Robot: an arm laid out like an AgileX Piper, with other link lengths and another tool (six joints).
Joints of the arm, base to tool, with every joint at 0 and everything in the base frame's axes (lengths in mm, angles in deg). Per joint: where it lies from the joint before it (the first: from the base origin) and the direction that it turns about. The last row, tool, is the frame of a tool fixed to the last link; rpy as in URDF.
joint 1: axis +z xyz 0 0 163.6
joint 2: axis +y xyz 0 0 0
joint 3: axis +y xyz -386.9 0 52.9
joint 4: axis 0.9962 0 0.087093 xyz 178.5 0 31.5
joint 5: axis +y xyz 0 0 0
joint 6: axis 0.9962 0 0.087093 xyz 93.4 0 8.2
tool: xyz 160.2 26 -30.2 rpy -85.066 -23.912 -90.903
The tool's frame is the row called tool.
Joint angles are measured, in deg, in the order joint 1, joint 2, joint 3, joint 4, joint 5, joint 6. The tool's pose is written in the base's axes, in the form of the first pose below.
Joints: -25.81, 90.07, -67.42, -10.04, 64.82, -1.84
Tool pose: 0.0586 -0.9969 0.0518 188.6; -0.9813 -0.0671 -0.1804 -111.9; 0.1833 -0.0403 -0.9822 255.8; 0 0 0 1
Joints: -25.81, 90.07, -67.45, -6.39, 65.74, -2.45
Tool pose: 0.0462 -0.9971 0.0605 191.2; -0.9911 -0.0533 -0.1217 -96.4; 0.1245 -0.0543 -0.9907 255.5; 0 0 0 1
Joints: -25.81, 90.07, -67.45, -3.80, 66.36, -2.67
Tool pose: 0.0345 -0.9971 0.0678 193.5; -0.9960 -0.0399 -0.0797 -85.3; 0.0822 -0.0647 -0.9945 255.8; 0 0 0 1
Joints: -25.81, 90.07, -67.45, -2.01, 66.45, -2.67
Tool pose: 0.0242 -0.9966 0.0786 196.6; -0.9982 -0.0285 -0.0531 -78.2; 0.0551 -0.0772 -0.9955 256.2; 0 0 0 1
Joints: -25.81, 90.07, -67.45, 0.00, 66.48, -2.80
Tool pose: 0.0153 -0.9956 0.0922 200.4; -0.9996 -0.0176 -0.0238 -70.4; 0.0253 -0.0918 -0.9955 256.8; 0 0 0 1
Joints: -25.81, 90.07, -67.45, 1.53, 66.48, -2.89
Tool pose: 0.0086 -0.9946 0.1031 203.4; -1.0000 -0.0089 -0.0018 -64.6; 0.0027 -0.1031 -0.9947 257.5; 0 0 0 1
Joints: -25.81, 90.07, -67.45, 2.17, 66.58, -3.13
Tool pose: 0.0095 -0.9943 0.1061 204.1; -0.9999 -0.0087 0.0082 -62.1; -0.0072 -0.1061 -0.9943 257.9; 0 0 0 1
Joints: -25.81, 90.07, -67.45, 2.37, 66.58, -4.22
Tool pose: 0.0274 -0.9939 0.1071 203.7; -0.9996 -0.0263 0.0110 -61.9; -0.0081 -0.1074 -0.9942 257.9; 0 0 0 1
